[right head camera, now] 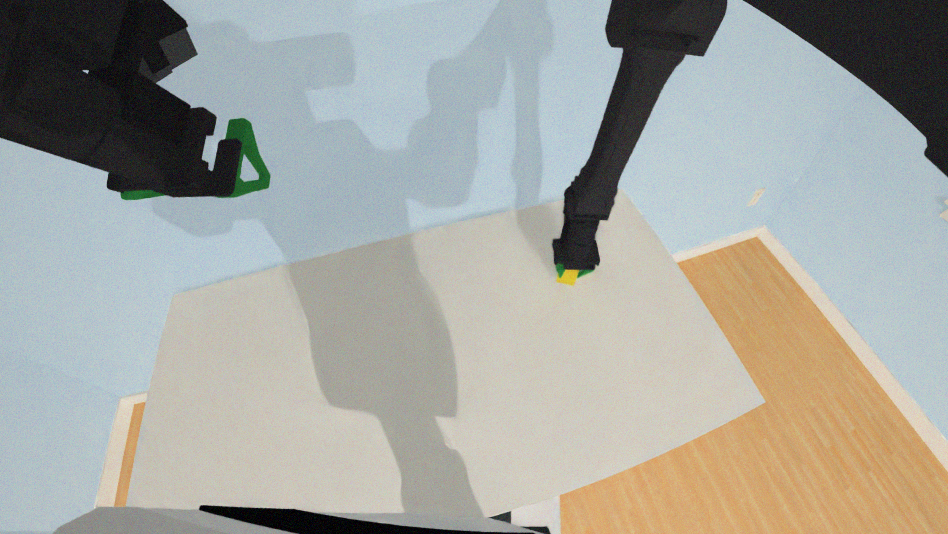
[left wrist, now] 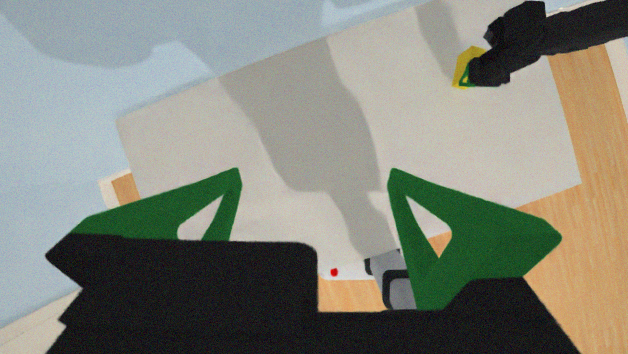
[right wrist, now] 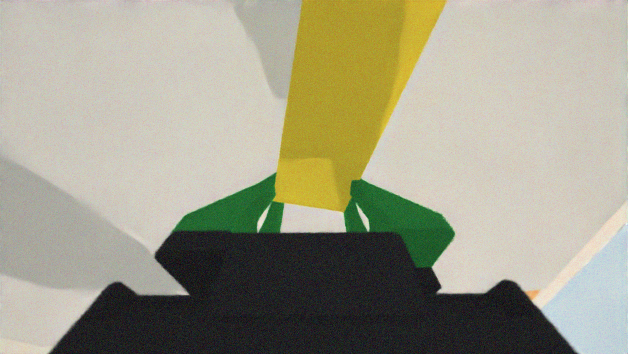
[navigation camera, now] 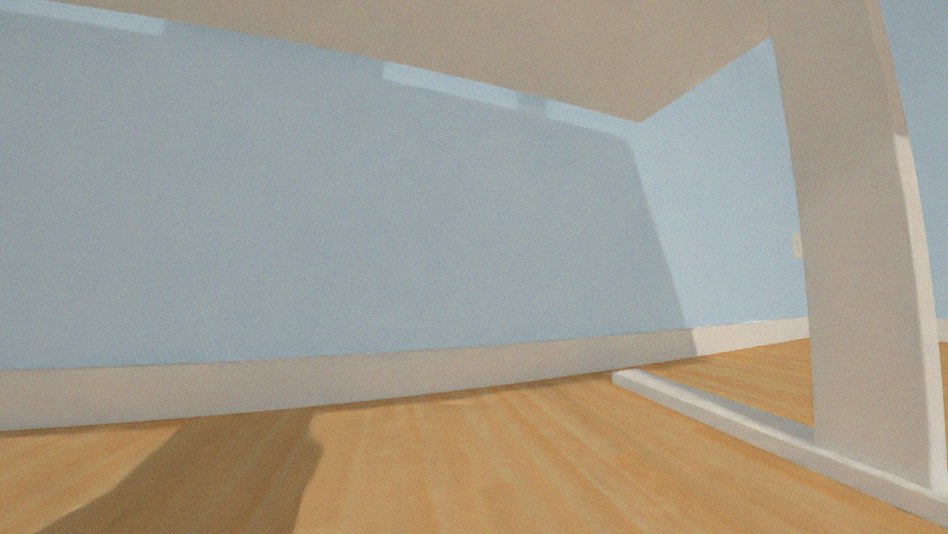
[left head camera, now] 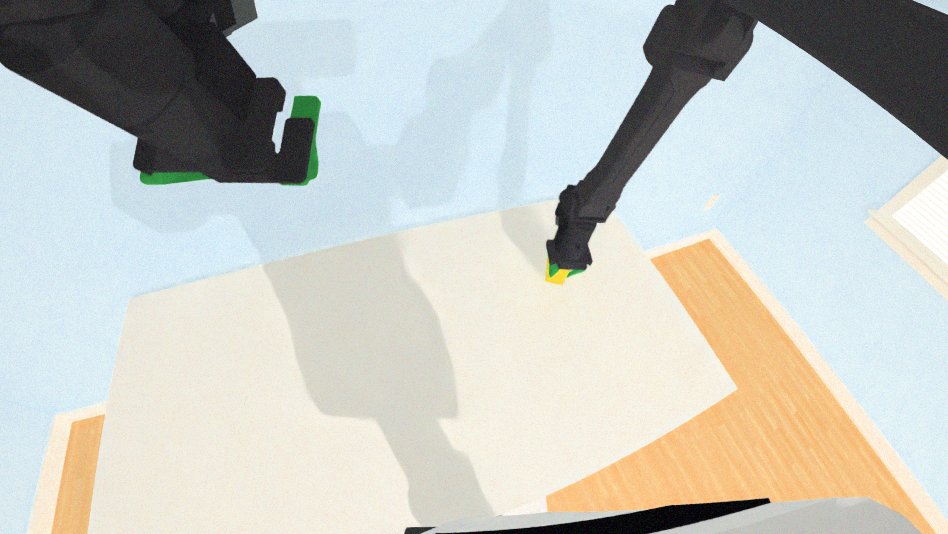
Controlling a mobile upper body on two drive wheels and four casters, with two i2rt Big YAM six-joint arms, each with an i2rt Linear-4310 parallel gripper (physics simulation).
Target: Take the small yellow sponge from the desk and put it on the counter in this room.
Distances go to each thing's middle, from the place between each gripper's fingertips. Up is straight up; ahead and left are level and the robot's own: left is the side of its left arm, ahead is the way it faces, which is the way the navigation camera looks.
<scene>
I see my right gripper 5 cm short of the small yellow sponge (right wrist: 349, 71) and 1 cm to the left of it.
I see my left gripper 290 mm short of the small yellow sponge, 460 mm to the left of it and 510 mm above it.
</scene>
